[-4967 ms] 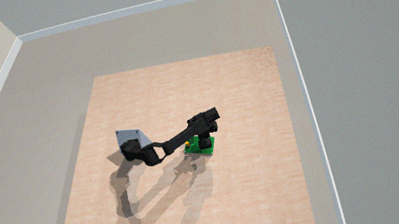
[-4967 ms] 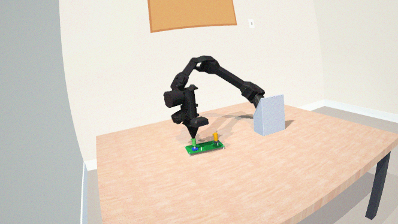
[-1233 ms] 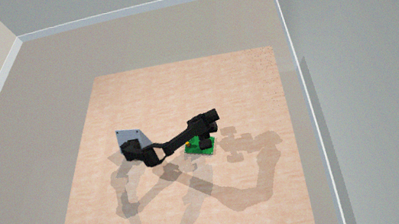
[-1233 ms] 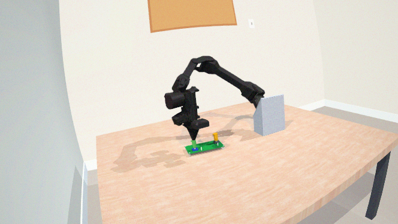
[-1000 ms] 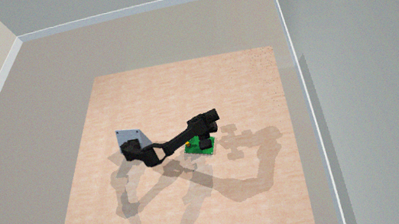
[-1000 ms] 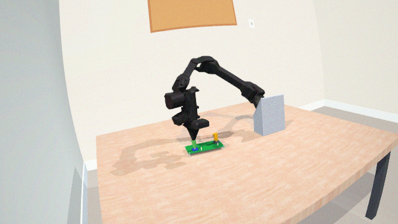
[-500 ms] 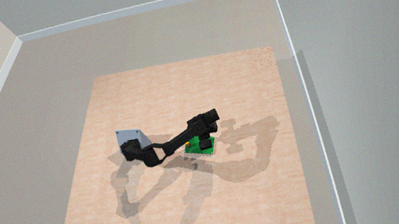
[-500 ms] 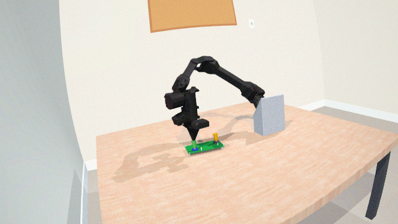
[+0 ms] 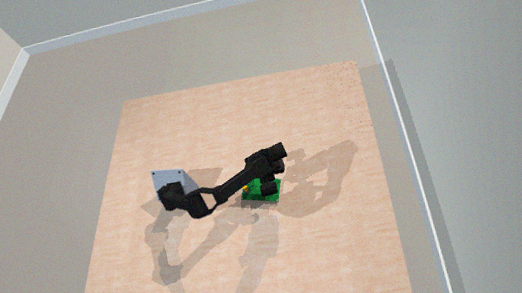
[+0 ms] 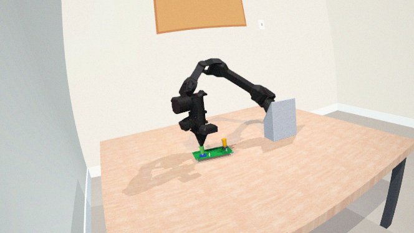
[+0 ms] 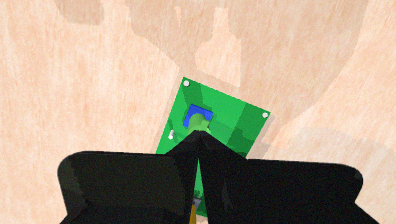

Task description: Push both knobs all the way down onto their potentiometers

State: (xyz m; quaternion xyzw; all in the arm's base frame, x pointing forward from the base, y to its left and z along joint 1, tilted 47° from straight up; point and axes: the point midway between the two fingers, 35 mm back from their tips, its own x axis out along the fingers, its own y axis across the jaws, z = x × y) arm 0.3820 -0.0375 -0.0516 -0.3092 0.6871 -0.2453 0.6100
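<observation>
The green knob is 10 mm below my gripper tip.
</observation>
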